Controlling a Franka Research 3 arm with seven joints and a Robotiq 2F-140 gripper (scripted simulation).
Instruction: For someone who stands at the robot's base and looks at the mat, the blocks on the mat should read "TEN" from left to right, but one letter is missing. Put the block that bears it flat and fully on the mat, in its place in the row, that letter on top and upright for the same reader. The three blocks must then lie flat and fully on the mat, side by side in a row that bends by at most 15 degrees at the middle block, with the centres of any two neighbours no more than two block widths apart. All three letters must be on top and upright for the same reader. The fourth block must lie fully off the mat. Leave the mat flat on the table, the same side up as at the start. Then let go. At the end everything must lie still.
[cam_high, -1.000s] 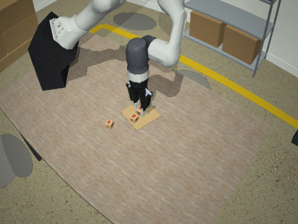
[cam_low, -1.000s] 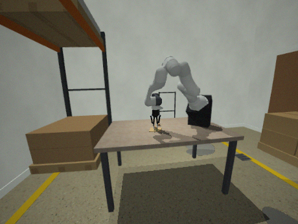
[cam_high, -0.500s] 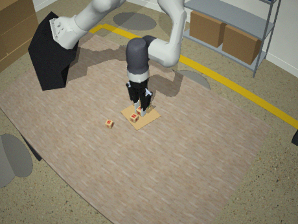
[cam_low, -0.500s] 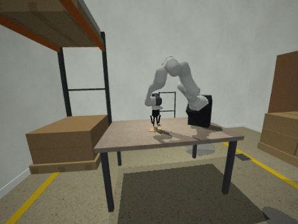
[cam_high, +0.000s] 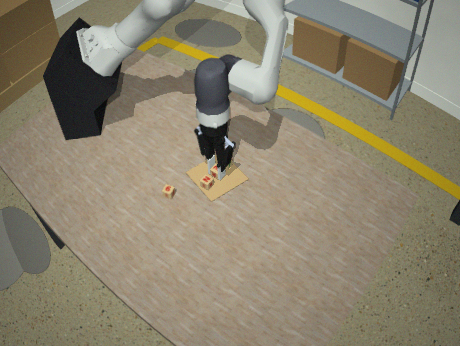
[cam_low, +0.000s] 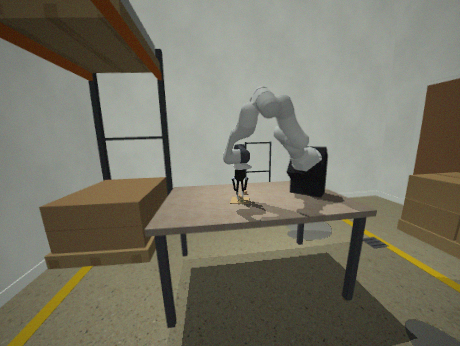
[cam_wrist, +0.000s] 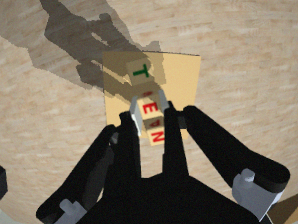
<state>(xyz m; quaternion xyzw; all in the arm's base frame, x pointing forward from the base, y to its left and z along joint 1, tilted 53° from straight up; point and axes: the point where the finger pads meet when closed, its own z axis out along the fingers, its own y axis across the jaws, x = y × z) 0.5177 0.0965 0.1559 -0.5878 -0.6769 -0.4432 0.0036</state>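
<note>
The tan mat is 4 cm below my hand.
</note>
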